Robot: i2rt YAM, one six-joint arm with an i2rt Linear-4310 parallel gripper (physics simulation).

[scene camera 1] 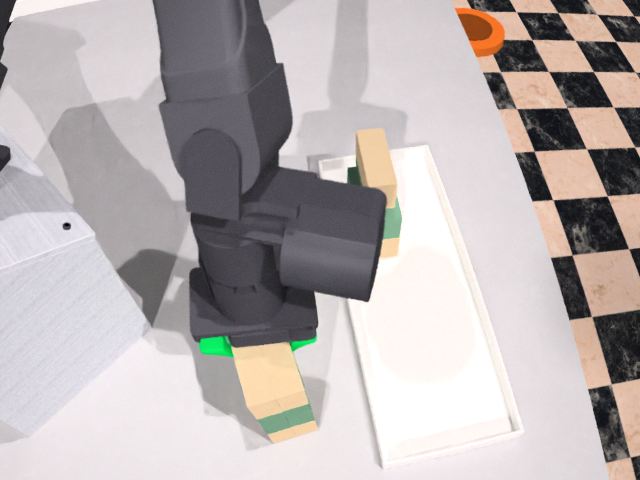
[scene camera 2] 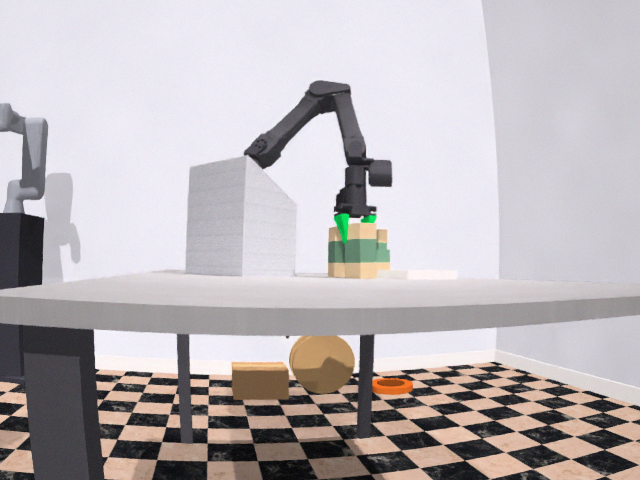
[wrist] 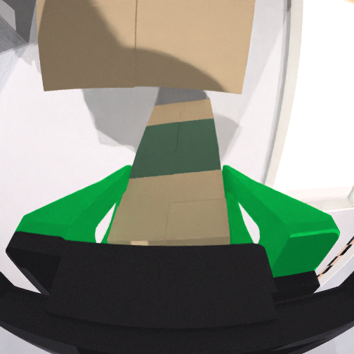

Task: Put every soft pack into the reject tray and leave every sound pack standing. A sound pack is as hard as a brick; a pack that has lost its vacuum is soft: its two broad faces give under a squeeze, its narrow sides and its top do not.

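Where they show: gripper, fingertip midpoint: [scene camera 1: 264, 348] [scene camera 2: 354, 244]; arm's base, origin of the base link: [scene camera 2: 242, 185].
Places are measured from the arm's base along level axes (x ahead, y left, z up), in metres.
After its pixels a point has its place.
A tan pack with a green band [scene camera 1: 273, 379] @[x 0.323, y -0.100, z -0.106 m] [scene camera 2: 360, 250] @[x 0.308, y -0.124, z -0.176 m] [wrist: 177, 145] stands upright on the table. My gripper [scene camera 1: 262, 344] @[x 0.304, y -0.051, z -0.157 m] [scene camera 2: 356, 221] [wrist: 176, 174] is shut on its two broad faces, near the top; no dent shows. A second pack [scene camera 2: 336, 252] @[x 0.263, y 0.010, z -0.178 m] [wrist: 145, 45] stands just behind it and is hidden by my gripper in scene camera 1. A third pack [scene camera 1: 376, 160] @[x 0.405, y 0.140, z -0.103 m] stands in the far end of the white reject tray [scene camera 1: 423, 361] @[x 0.466, y -0.024, z -0.243 m] [scene camera 2: 431, 274] @[x 0.493, y -0.130, z -0.234 m] [wrist: 325, 125]. A dark green patch beside this pack is partly hidden, and I cannot tell what it belongs to.
The tray lies to the right of the packs. The large grey block [scene camera 1: 67, 310] @[x 0.111, y -0.048, z -0.112 m] [scene camera 2: 217, 222] @[x -0.052, y -0.093, z -0.112 m] under the arm's base stands to the left. The arm's wrist overhangs the tray's left wall. An orange ring [scene camera 1: 495, 38] [scene camera 2: 392, 391] lies on the floor.
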